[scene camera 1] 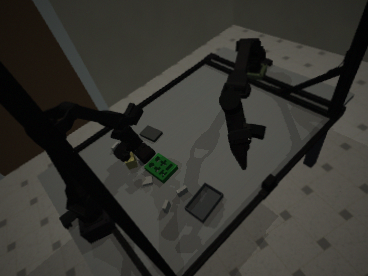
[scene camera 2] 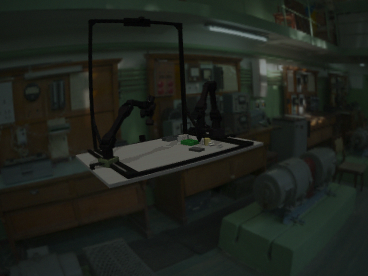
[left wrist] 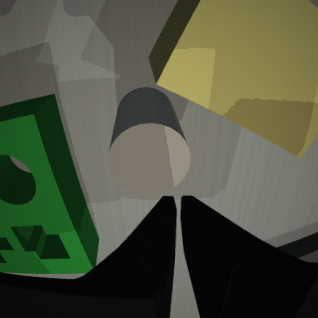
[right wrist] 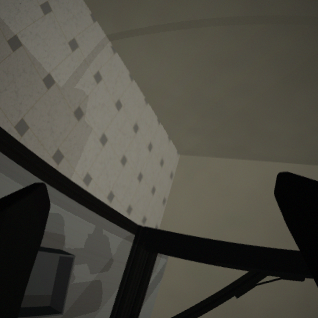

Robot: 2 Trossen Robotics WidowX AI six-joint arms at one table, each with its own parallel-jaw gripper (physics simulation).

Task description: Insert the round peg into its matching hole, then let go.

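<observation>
The round peg [left wrist: 150,160], dark-sided with a pale flat end, appears upright between the green hole board [scene camera 1: 164,178] [scene camera 2: 190,142] [left wrist: 62,150] and a yellow block [scene camera 1: 131,161] [scene camera 2: 207,141] [left wrist: 250,60]. It is outside the board. The board's round hole [left wrist: 17,187] shows at the left of the left wrist view. My left gripper [left wrist: 176,206] [scene camera 1: 135,151] is shut, with a thin gap and no peg between its fingertips; the peg's pale end shows just beyond them. In scene camera 1 the arm hides the peg. My right gripper [right wrist: 164,190] [scene camera 1: 243,167] is open and empty, raised above the table.
A shallow dark tray [scene camera 1: 194,215] [right wrist: 62,282] lies toward the front edge. Small pale blocks [scene camera 1: 182,190] [scene camera 1: 166,205] [scene camera 1: 147,181] lie between board and tray. A dark flat plate [scene camera 1: 151,133] lies behind the board. A black frame edge [scene camera 1: 240,211] borders the table.
</observation>
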